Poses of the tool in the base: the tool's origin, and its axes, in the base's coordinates. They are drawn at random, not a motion.
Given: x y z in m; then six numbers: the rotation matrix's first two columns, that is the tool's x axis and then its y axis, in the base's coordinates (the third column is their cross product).
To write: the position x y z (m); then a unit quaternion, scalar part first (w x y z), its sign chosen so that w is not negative. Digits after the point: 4 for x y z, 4 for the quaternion.
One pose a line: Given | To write
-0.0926 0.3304 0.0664 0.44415 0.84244 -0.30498 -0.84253 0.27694 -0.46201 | -0.0926 0.3304 0.0664 0.7990 -0.2891 0.0001 0.5272
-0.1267 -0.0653 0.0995 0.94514 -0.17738 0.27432 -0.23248 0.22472 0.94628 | -0.1267 -0.0653 0.0995 0.7650 0.6223 -0.1646 0.0180
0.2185 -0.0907 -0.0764 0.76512 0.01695 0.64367 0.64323 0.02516 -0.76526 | 0.2185 -0.0907 -0.0764 0.6706 -0.6580 -0.2508 -0.2335
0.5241 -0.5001 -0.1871 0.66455 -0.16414 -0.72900 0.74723 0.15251 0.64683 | 0.5241 -0.5001 -0.1871 0.7143 0.5675 0.2569 -0.3190
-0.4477 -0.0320 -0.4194 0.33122 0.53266 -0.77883 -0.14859 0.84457 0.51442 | -0.4477 -0.0320 -0.4194 0.7960 0.1787 0.5372 0.2140
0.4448 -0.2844 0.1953 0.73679 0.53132 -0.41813 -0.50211 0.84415 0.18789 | 0.4448 -0.2844 0.1953 0.9314 0.0312 0.2338 0.2774
